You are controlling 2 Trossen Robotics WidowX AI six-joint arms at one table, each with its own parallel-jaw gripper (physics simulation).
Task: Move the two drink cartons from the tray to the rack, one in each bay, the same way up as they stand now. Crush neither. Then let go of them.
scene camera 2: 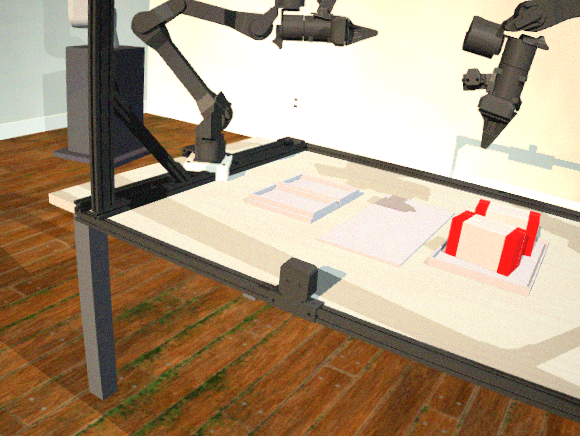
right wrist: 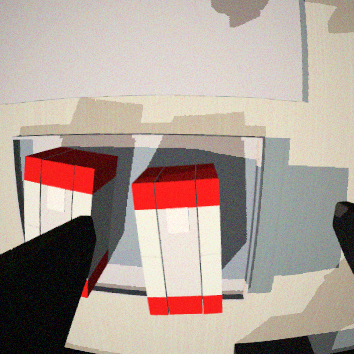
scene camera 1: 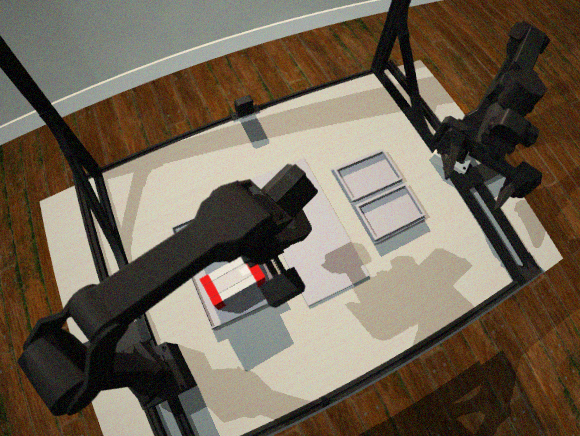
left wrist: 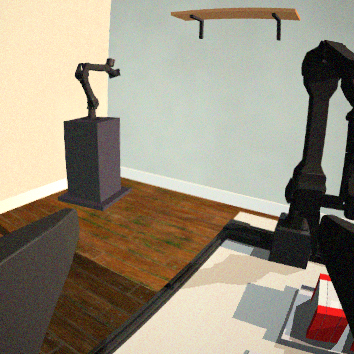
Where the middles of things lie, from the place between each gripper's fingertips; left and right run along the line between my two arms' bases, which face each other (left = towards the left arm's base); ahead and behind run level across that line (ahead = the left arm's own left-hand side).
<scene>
Right now my left hand is 20 cm past the pale grey mat (scene camera 1: 327,262), 13 cm to the left of it and 36 cm above it.
The pale grey mat is 180 mm below my right hand, 150 mm to the left of it and 50 mm behind it.
</scene>
